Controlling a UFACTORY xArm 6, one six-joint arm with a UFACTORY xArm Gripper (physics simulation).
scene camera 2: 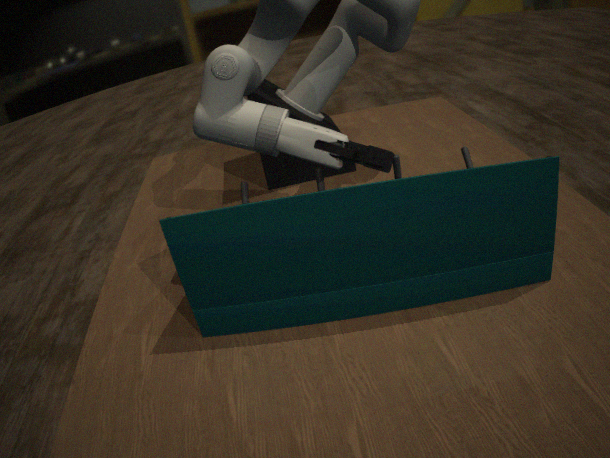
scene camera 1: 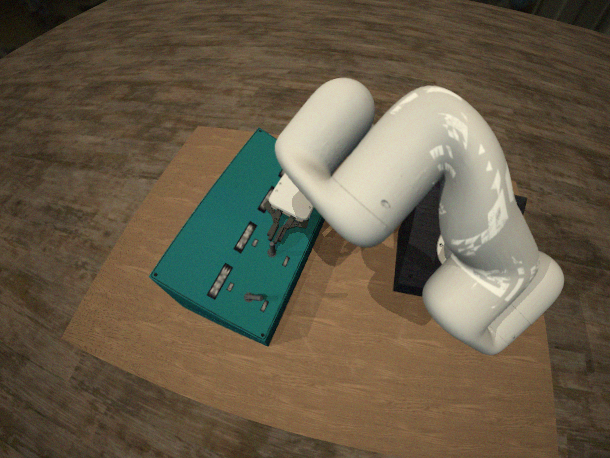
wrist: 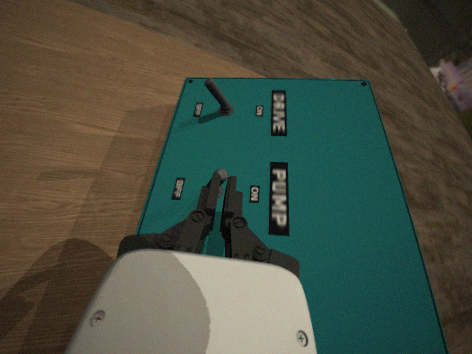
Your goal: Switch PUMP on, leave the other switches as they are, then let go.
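Where they show: gripper, fingertip midpoint: (scene camera 2: 391, 162) (scene camera 1: 271, 242) (wrist: 222, 186); arm's base, link origin: (scene camera 2: 298, 106).
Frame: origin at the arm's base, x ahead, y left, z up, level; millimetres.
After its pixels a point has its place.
The teal switch box (scene camera 1: 200, 235) {y 96, x 594, z 38 mm} (scene camera 2: 360, 250) {y -41, x 608, z -28 mm} (wrist: 325, 150) {y 108, x 566, z 22 mm} carries labelled toggle levers. The PUMP lever (scene camera 1: 271, 250) {y 76, x 441, z -14 mm} (scene camera 2: 397, 169) {y 70, x 445, z -10 mm} (wrist: 221, 176) {y 68, x 437, z 11 mm} stands nearly upright, between its OFF and ON marks, and is partly hidden by a finger in the wrist view. My gripper (scene camera 1: 275, 239) {y 63, x 442, z 2 mm} (scene camera 2: 391, 161) {y 63, x 442, z 2 mm} (wrist: 222, 186) {y 63, x 442, z 2 mm} is shut, with a narrow gap between its fingers. Its fingertips are at the PUMP lever and appear to touch it. The PUMP label (scene camera 1: 245, 237) {y 59, x 507, z -4 mm} (wrist: 279, 199) {y 53, x 507, z -3 mm} is on the ON side. The DRIVE lever (scene camera 1: 255, 297) {y 194, x 446, z -8 mm} (scene camera 2: 467, 157) {y 190, x 452, z -14 mm} (wrist: 217, 96) {y 186, x 448, z -16 mm} leans toward OFF.
Two more levers, one (scene camera 2: 320, 180) {y -44, x 408, z -14 mm} nearer the gripper and one (scene camera 2: 244, 192) {y -161, x 383, z -13 mm} at the far left, rise behind the box's edge in scene camera 2. My gripper body and arm cover that part of the box in scene camera 1. The dark robot base (scene camera 1: 412, 250) {y 16, x 117, z -22 mm} stands on the wooden table (scene camera 1: 375, 380) {y 304, x 161, z -133 mm}.
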